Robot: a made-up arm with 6 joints. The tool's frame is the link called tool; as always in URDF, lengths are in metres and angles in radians. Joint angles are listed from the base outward. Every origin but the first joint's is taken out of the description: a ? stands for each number. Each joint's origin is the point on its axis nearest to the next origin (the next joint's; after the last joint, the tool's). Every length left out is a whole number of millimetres.
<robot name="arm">
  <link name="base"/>
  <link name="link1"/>
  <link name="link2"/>
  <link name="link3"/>
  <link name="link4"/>
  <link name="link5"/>
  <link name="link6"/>
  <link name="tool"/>
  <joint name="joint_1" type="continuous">
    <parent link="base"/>
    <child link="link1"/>
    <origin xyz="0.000 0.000 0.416"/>
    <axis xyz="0 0 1"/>
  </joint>
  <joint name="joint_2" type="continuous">
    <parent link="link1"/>
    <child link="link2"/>
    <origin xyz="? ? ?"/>
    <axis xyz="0 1 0"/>
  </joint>
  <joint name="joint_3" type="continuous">
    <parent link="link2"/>
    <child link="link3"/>
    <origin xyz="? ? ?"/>
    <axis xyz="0 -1 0"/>
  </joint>
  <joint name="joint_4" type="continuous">
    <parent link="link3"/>
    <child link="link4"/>
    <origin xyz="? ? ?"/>
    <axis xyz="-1 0 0"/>
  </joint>
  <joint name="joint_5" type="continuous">
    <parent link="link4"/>
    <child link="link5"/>
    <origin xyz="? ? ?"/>
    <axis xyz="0 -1 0"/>
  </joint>
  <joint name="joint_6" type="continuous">
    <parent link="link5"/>
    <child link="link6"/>
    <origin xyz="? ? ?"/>
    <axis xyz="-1 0 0"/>
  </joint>
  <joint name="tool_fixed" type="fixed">
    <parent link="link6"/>
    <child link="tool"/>
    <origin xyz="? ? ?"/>
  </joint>
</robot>
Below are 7 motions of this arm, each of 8 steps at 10 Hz.
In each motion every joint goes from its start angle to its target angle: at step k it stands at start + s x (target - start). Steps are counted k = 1, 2, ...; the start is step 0. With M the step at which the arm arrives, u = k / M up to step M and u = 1 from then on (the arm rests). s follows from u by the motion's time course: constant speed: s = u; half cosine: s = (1 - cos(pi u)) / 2; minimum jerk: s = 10 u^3 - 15 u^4 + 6 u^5.
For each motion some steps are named. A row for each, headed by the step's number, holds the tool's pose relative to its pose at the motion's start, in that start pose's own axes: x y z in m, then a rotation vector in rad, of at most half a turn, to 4 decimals.
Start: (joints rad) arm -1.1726 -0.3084 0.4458 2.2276 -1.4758 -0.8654
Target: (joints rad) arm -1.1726 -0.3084 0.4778 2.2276 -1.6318 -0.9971
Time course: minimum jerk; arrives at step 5
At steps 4, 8:
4: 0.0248 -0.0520 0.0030 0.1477 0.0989 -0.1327
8: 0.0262 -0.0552 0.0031 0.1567 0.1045 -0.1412

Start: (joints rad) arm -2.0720 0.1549 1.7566 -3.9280 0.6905 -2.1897
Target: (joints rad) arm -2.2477 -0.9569 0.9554 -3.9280 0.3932 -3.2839
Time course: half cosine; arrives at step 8
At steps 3, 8:
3: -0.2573 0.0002 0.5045 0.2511 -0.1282 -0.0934
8: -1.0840 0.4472 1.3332 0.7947 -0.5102 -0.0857

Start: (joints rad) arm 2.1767 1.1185 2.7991 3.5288 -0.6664 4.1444
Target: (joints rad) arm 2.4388 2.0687 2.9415 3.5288 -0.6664 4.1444
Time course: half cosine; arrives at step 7
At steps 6, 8:
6: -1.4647 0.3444 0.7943 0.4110 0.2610 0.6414
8: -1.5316 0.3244 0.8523 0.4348 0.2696 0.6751

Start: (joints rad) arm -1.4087 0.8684 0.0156 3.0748 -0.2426 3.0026
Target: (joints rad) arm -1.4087 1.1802 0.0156 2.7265 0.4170 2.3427
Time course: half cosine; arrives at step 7
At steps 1, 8:
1: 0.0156 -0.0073 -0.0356 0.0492 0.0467 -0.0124
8: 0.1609 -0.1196 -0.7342 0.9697 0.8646 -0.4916

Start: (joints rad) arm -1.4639 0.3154 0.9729 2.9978 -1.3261 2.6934
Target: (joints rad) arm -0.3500 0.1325 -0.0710 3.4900 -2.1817 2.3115
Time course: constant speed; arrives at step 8
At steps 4, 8:
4: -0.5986 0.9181 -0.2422 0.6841 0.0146 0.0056
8: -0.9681 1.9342 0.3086 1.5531 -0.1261 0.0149

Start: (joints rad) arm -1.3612 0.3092 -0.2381 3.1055 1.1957 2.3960
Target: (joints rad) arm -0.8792 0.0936 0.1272 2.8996 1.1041 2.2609
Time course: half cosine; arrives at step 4
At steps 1, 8:
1: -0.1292 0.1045 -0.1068 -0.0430 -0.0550 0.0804
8: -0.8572 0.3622 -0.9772 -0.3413 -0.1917 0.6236

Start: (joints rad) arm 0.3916 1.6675 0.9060 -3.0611 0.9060 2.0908
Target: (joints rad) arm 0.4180 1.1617 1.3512 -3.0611 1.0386 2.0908
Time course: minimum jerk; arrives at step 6
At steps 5, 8:
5: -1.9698 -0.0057 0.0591 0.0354 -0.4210 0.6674
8: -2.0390 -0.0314 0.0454 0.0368 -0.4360 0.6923

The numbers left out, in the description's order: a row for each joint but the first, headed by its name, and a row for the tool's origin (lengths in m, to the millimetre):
joint_2: 0.200 0.000 0.000
joint_3: 0.000 0.000 1.184
joint_4: 1.522 0.000 0.262
joint_5: 0.000 0.000 0.000
joint_6: 0.161 0.000 0.000
tool: 0.000 0.000 0.000

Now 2 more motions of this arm.
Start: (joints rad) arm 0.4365 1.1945 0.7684 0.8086 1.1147 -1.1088
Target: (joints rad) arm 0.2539 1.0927 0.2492 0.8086 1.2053 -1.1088
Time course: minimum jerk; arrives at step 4
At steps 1, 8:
1: -0.0696 -0.0331 -0.0229 0.0211 0.0156 -0.0288
8: -0.7223 -0.1554 -0.2018 0.2252 0.1173 -0.2816

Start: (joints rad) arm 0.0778 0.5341 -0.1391 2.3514 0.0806 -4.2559
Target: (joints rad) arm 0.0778 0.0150 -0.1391 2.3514 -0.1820 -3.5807
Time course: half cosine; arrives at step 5
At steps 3, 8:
3: -0.5928 0.3828 -0.1471 -0.4322 -0.0687 0.4753
8: -0.9559 0.4993 -0.1984 -0.6259 -0.1879 0.7159

